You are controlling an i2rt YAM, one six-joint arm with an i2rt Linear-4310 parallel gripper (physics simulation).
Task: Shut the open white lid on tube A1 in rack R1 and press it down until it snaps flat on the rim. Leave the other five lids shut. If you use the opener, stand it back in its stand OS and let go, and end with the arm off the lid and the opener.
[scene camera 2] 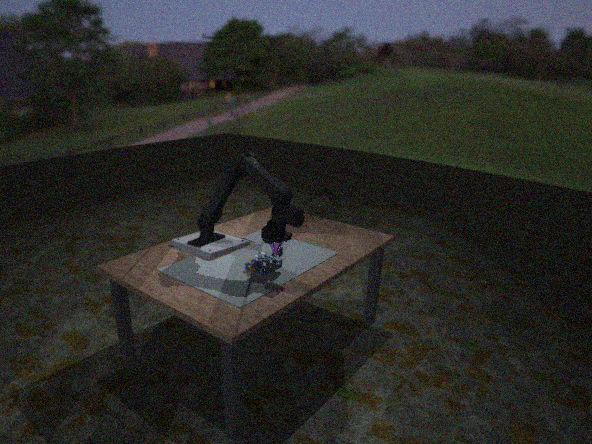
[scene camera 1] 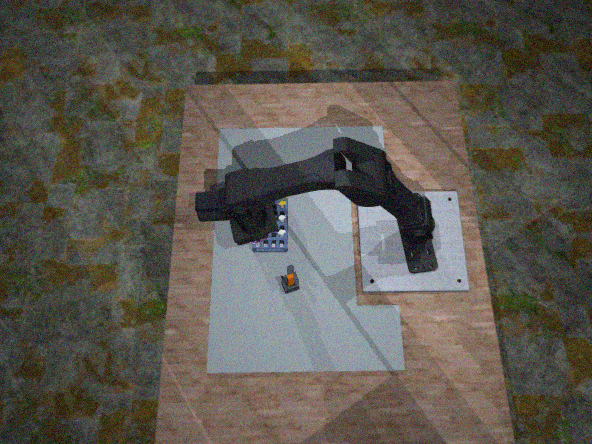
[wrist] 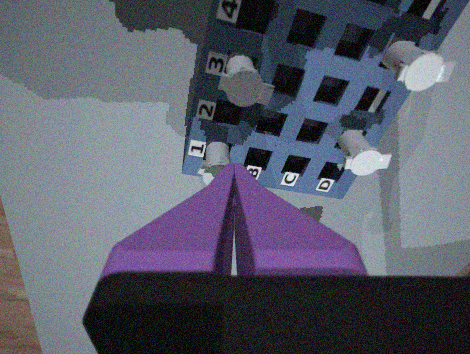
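Pixels of known places: gripper, fingertip midpoint: (scene camera 2: 275,255) (scene camera 1: 260,239) (wrist: 234,176); arm's base at its link origin: (scene camera 2: 206,240) (scene camera 1: 414,232).
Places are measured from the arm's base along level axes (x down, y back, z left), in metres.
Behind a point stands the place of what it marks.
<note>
My gripper (wrist: 234,176) @(x -0.027, y -0.379, z -0.032 m) (scene camera 2: 276,253) @(x -0.027, y -0.379, z -0.032 m) is shut and empty, its purple fingertips together. In the wrist view the tips overlap the right side of tube A1 (wrist: 217,151) @(x -0.017, y -0.386, z -0.037 m) and its lid (wrist: 211,174) @(x -0.028, y -0.388, z -0.033 m); whether they touch the lid, and whether it is flat on the rim, I cannot tell. The blue rack R1 (wrist: 310,75) @(x -0.010, y -0.351, z -0.070 m) (scene camera 1: 270,250) @(x 0.013, y -0.358, z -0.014 m) is partly hidden by the arm in scene camera 1. Shut lids show on tube A3 (wrist: 242,89) @(x -0.028, y -0.380, z -0.070 m) and on two tubes along the D side, a nearer lid (wrist: 367,162) @(x -0.028, y -0.325, z -0.043 m) and a farther lid (wrist: 424,72) @(x -0.028, y -0.319, z -0.080 m). The orange opener (scene camera 1: 290,279) @(x -0.055, y -0.322, z 0.086 m) stands in its dark stand OS (scene camera 1: 291,288) @(x -0.011, y -0.321, z 0.096 m).
The rack stands on a grey mat (scene camera 1: 300,340) @(x 0.020, y -0.318, z 0.213 m) on the wooden table (scene camera 1: 280,400) @(x 0.023, y -0.383, z 0.335 m). The arm's pale base plate (scene camera 1: 400,280) @(x 0.007, y -0.060, z 0.112 m) is at the right in scene camera 1. A yellow piece (scene camera 1: 282,203) @(x -0.028, y -0.312, z -0.117 m) shows at the rack's far end. The opener's stand is near the rack's numbered-row-1 end.
</note>
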